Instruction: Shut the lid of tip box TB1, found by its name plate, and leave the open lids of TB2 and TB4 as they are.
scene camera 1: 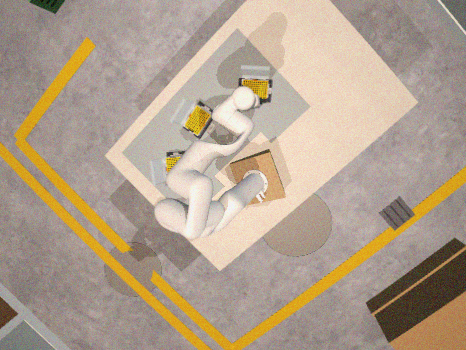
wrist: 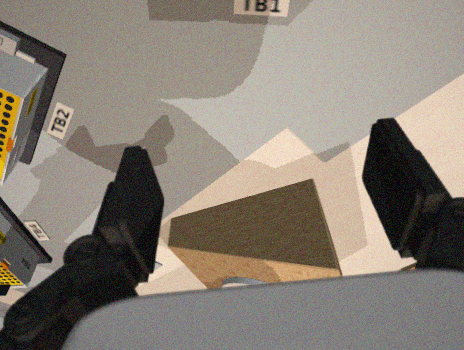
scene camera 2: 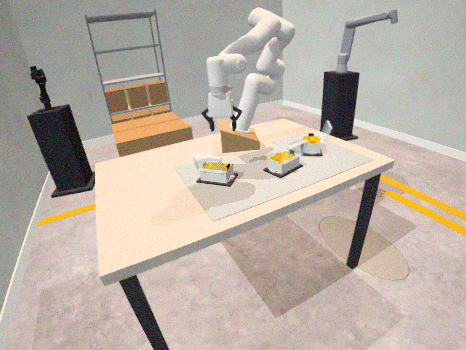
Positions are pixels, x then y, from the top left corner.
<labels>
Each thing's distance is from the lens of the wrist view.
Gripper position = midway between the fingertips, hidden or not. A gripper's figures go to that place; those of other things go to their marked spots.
my gripper (wrist: 259, 160): 13 cm
grey mat (wrist: 201, 93): 34 cm
</labels>
